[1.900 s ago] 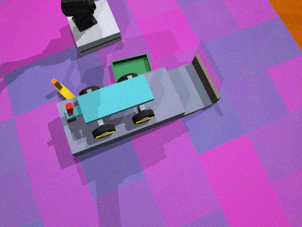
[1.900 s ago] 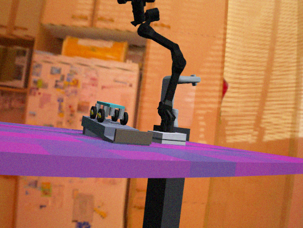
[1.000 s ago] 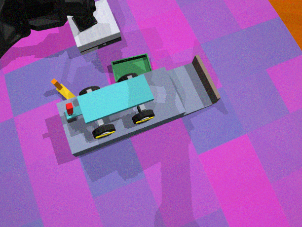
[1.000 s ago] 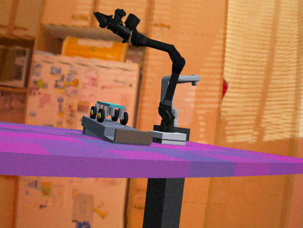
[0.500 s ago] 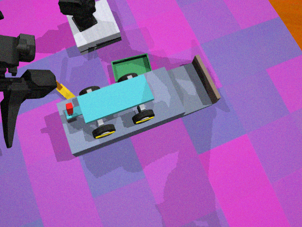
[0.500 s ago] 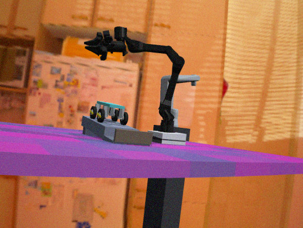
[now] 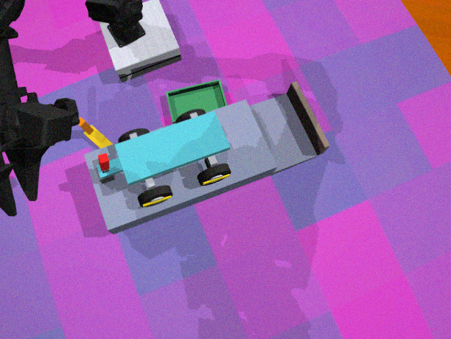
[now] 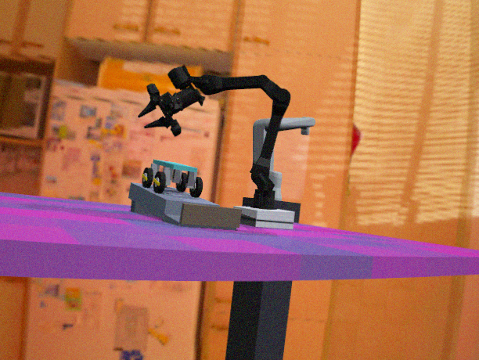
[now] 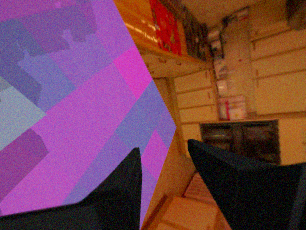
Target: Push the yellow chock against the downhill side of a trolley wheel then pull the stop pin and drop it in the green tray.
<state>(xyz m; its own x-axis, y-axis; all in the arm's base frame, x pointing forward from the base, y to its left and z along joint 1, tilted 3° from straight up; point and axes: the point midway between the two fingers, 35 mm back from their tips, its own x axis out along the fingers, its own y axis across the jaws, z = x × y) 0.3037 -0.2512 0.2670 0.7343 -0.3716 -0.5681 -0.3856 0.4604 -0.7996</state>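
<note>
My gripper tip is 270 mm above the yellow chock, 180 mm past it and 90 mm to the right of it. Round my gripper tip: trolley 200 mm to the left, 180 mm below, 20 mm behind; then red-headed stop pin 160 mm below, 90 mm to the left, 60 mm behind; then grey ramp 240 mm below, 210 mm to the left, 20 mm behind.
</note>
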